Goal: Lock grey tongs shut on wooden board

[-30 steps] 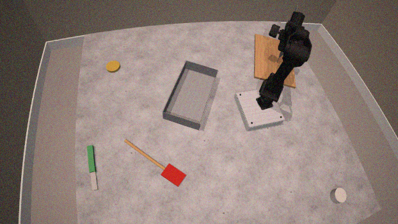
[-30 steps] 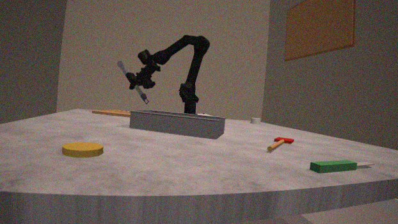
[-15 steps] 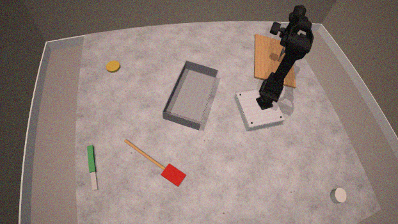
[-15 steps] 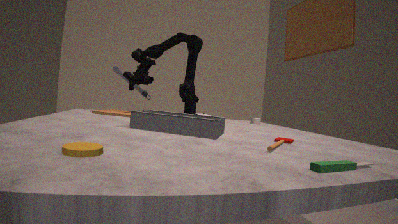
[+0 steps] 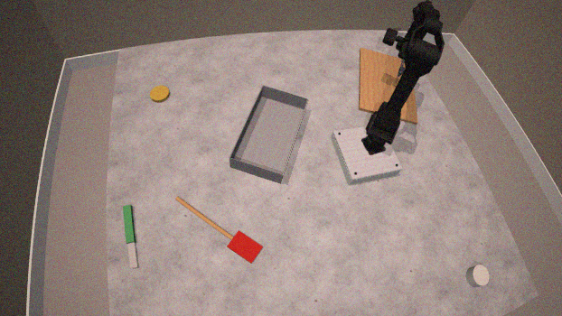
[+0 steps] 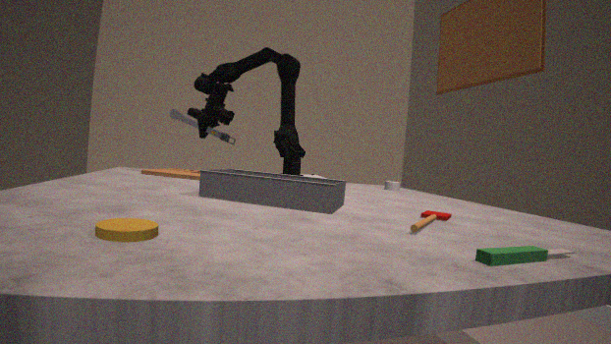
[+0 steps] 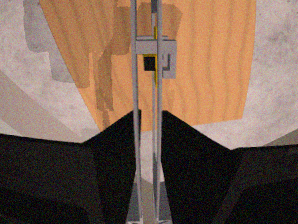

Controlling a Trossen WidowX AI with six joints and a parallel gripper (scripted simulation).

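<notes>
Now: the wooden board 1 cm ahead of my gripper tip, 1 cm to the left of it and 14 cm below it. From my gripper tip the other things lie so: white cylinder 11 cm ahead, 80 cm to the left, 13 cm below; red spatula 79 cm ahead, 39 cm to the left, 14 cm below; roasting tin 56 cm ahead, 13 cm to the left, 12 cm below.
</notes>
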